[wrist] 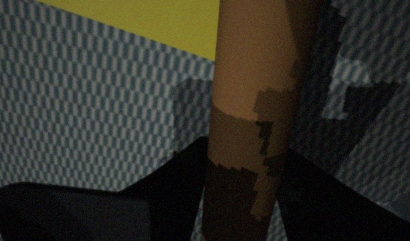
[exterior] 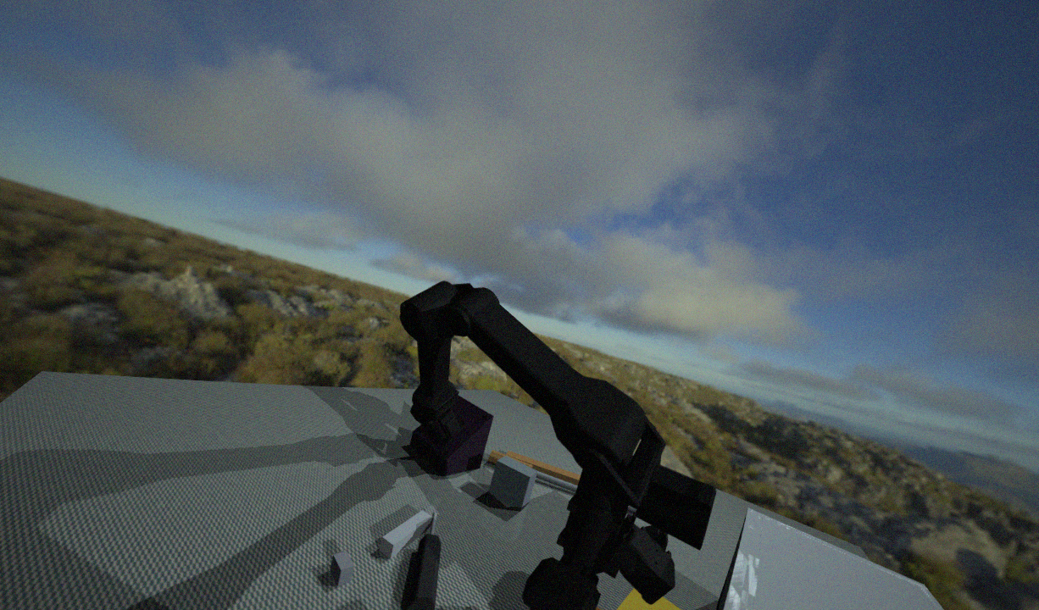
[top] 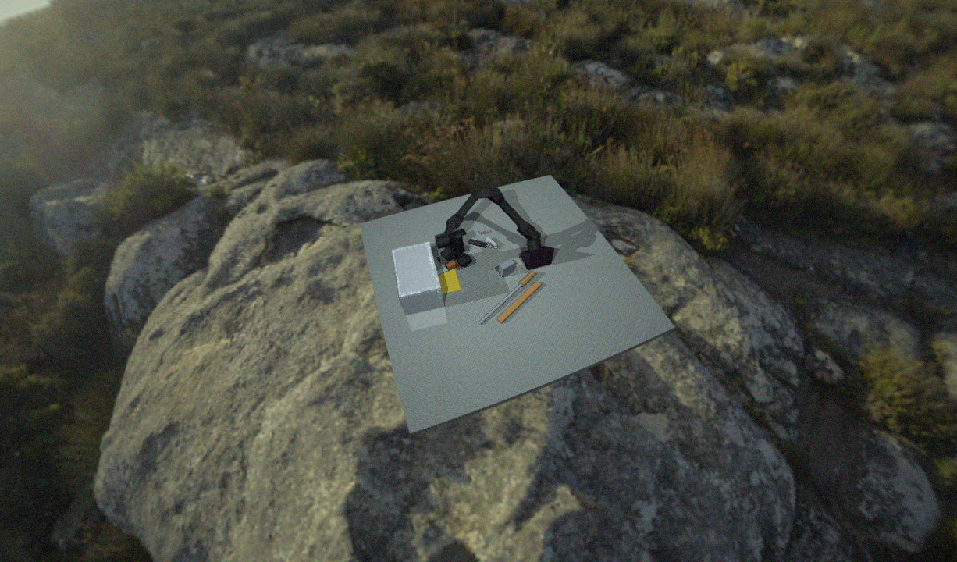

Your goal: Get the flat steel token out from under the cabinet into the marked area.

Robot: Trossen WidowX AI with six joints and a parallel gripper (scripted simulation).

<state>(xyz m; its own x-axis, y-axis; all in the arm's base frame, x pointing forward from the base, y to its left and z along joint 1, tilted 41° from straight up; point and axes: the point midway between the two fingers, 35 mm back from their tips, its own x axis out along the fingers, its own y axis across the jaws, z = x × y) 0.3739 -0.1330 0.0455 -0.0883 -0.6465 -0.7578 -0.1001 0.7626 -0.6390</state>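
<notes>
Right now my gripper tip is 210 mm past the grey bar and 60 mm to the left of it. Also, from my gripper tip: grey block: 200 mm behind, 160 mm to the left, 20 mm above; small grey cube: 200 mm behind, 160 mm to the right; wooden stick: 350 mm to the left, 170 mm behind.
</notes>
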